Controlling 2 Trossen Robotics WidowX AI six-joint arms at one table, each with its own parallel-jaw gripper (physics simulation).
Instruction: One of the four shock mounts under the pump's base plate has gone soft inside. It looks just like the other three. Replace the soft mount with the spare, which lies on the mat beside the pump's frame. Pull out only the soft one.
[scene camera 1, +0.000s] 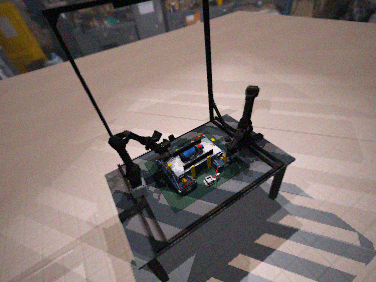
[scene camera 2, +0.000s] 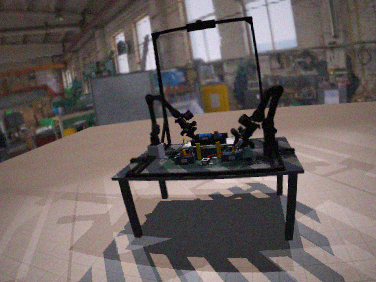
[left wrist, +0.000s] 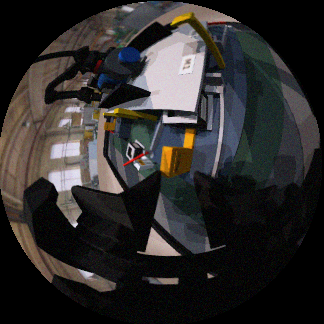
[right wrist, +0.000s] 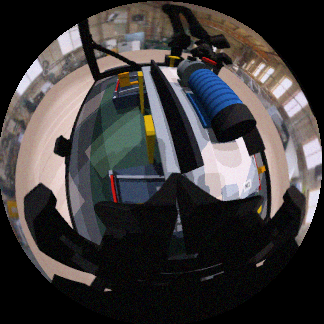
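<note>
The pump (scene camera 1: 188, 153) (scene camera 2: 207, 136) (right wrist: 215, 93), with a blue ribbed motor, sits on a white base plate (scene camera 1: 176, 165) (left wrist: 172, 84) (right wrist: 229, 163) in a blue-grey frame. My left gripper (scene camera 1: 228, 152) (scene camera 2: 239, 143) (left wrist: 177, 174) is partly open and empty at the frame's corner near the label M1 (left wrist: 185, 66), and an orange tab (left wrist: 176, 160) (scene camera 1: 224, 157) lies just ahead of its fingertips. My right gripper (scene camera 1: 167, 155) (scene camera 2: 191, 134) (right wrist: 174, 176) is shut and empty over the plate's corner near the label M2 (right wrist: 247, 184). The spare mount (scene camera 1: 209, 180) (scene camera 2: 205, 160) (left wrist: 132, 150), a small black and white block, lies on the green mat (scene camera 1: 171, 196) (right wrist: 114, 142).
Yellow posts (scene camera 1: 192, 171) (scene camera 2: 198, 151) stand along the frame's front side. A thin red rod (scene camera 1: 216, 171) (left wrist: 135, 158) leans beside the spare. A tall black gantry (scene camera 1: 207, 56) (scene camera 2: 201, 25) rises behind the pump. Black rails edge the table (scene camera 1: 226, 201).
</note>
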